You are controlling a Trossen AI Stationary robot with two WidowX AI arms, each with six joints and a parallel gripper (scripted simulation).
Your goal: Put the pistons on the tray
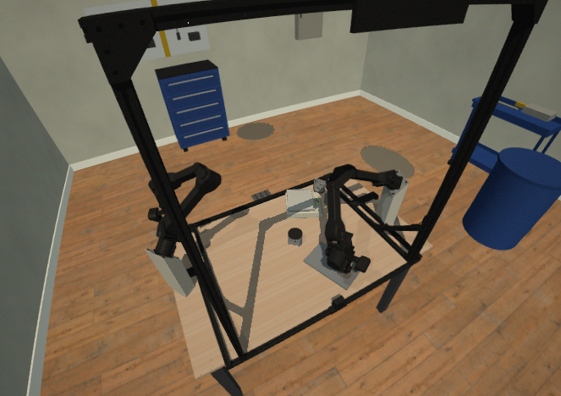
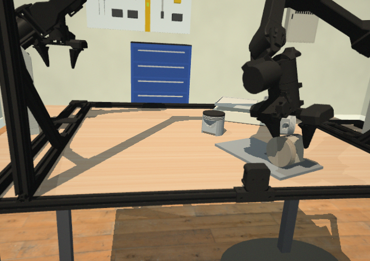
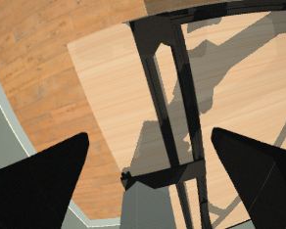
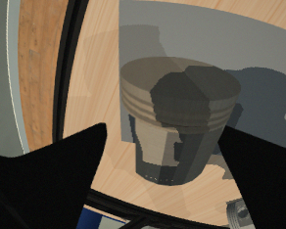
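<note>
Now: the tan piston 5 cm below my right hand. Also, from my right hand: white weighing scale: 48 cm ahead, 5 cm below; flat grey steel tray: 9 cm below, 6 cm ahead, 3 cm to the left; dark-topped piston: 26 cm ahead, 14 cm to the left, 5 cm below.
</note>
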